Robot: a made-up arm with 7 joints.
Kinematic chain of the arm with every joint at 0, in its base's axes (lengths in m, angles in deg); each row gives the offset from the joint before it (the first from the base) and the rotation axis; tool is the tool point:
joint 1: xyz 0 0 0.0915 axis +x
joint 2: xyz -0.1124 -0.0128 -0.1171 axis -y
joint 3: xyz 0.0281 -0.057 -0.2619 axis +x
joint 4: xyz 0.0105 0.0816 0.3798 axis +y
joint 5: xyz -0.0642 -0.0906 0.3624 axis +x
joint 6: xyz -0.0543 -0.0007 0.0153 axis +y
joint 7: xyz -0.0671 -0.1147 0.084 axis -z
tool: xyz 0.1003 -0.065 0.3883
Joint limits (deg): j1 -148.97..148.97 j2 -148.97..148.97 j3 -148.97..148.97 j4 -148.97..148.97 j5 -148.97..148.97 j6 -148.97..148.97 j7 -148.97..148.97
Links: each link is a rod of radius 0.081 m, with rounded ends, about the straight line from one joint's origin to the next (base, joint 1, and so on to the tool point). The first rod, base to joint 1, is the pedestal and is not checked.
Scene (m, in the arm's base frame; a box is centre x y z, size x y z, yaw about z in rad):
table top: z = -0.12
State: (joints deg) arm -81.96 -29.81 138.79 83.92 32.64 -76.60 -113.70
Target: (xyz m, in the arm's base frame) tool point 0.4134 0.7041 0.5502
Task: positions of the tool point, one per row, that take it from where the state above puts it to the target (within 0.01 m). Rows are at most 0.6 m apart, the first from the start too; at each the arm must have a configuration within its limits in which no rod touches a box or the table.
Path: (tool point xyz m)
1: -0.0388 -0.9928 1.0345
2: 0.1697 -0.5064 1.2500
3: 0.3187 0.0167 1.2153
4: 0.3991 0.4516 0.9551
5: 0.4134 0.7041 0.5502

